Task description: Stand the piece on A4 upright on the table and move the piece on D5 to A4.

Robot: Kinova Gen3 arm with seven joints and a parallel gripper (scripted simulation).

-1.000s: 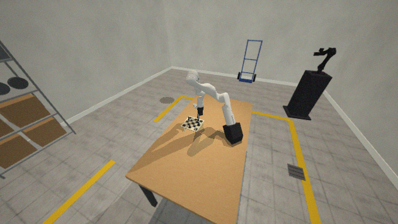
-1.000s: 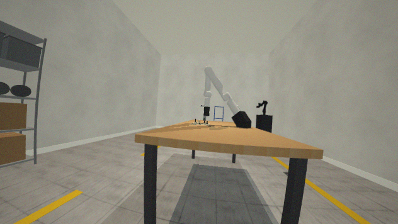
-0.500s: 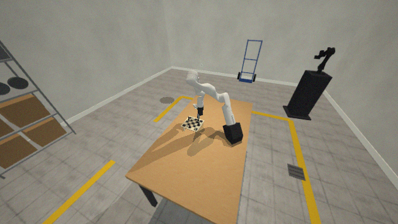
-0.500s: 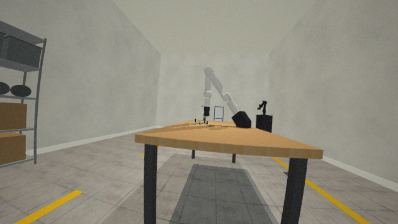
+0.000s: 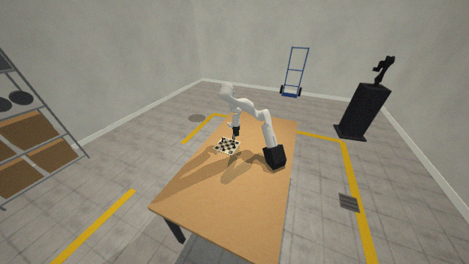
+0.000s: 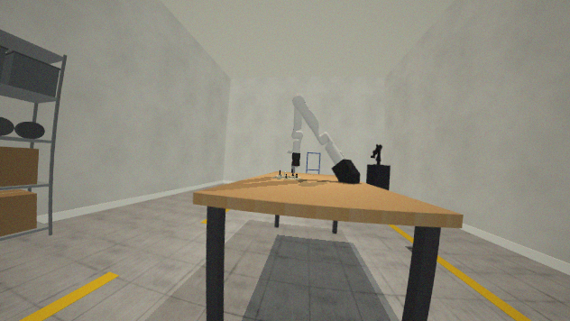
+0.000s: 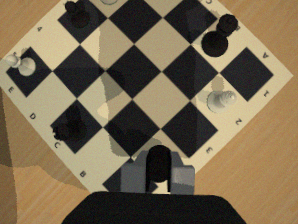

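The small chessboard lies 70 mm to the left of my hand, 50 mm below it and 50 mm ahead of it. Round my hand: black piece 120 mm ahead, 20 mm to the left, 20 mm below.
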